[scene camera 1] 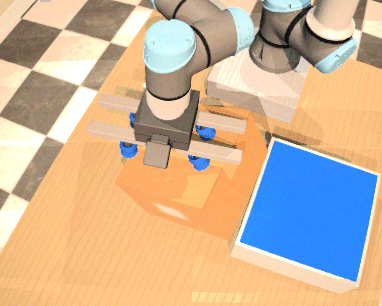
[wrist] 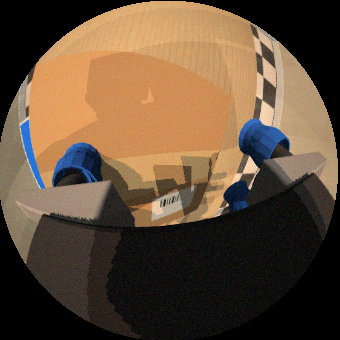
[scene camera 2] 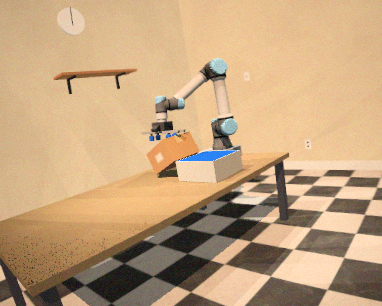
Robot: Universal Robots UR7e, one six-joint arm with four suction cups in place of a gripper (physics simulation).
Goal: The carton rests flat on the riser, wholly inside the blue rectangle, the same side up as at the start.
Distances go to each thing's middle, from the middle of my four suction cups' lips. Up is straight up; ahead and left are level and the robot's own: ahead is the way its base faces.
Labels:
Right now my suction cup is 50 mm to the right of the carton [scene camera 1: 211,200] and 110 mm above it. The rest, counted from my suction cup: riser [scene camera 1: 307,218]: 40 mm ahead, 330 mm to the left, 190 mm below.

